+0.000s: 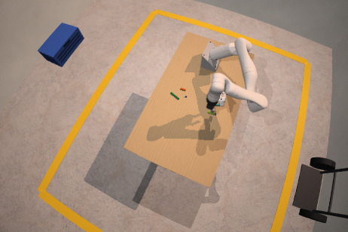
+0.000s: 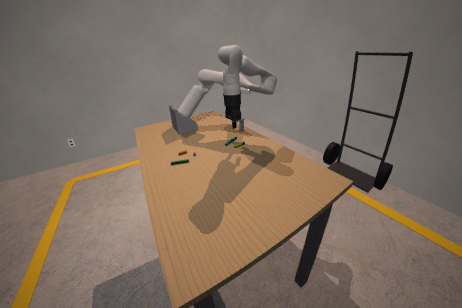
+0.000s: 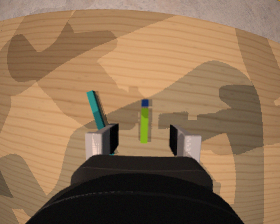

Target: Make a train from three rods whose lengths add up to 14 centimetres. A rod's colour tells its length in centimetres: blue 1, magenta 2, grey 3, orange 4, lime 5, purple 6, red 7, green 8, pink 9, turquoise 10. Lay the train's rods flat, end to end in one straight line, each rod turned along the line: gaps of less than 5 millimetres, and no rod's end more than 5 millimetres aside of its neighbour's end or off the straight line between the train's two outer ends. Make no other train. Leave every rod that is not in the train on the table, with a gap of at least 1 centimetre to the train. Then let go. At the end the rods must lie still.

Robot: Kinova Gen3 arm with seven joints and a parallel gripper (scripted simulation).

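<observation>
My hand is 40 mm past the green rod, 290 mm to the left of it and 100 mm above it. Round my hand: orange rod 110 mm behind, 260 mm to the right, 100 mm below; then lime rod 100 mm below; then turquoise rod 70 mm behind, 100 mm below.
</observation>
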